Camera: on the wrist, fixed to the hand. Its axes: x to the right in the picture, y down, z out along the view.
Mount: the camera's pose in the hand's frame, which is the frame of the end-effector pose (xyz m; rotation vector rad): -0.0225 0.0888 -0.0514 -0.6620 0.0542 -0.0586
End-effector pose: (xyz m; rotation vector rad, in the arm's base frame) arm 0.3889 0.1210 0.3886 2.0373 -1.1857 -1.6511
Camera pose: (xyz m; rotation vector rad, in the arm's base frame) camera 0.3974 0.0668 0.4782 1.6793 -0.4604 -1.6999
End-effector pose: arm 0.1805 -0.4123 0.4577 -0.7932 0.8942 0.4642
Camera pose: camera 0.0836 -0.3968 0.4203 -1.4363 0.7653 0.7029
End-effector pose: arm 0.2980 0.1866 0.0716 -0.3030 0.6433 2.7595
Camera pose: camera 0.2971 0.0816 0.0677 -0.5204 -0.2896 2.8292
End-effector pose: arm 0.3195 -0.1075 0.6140 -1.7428 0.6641 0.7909
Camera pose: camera 0.2479 -0.1807 0.5906 -2.3732 0.4006 0.9960
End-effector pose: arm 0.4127 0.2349 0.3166 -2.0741 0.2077 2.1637
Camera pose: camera 0.4468 0.1378 0.3373 2.0053 0.5380 -1.9674
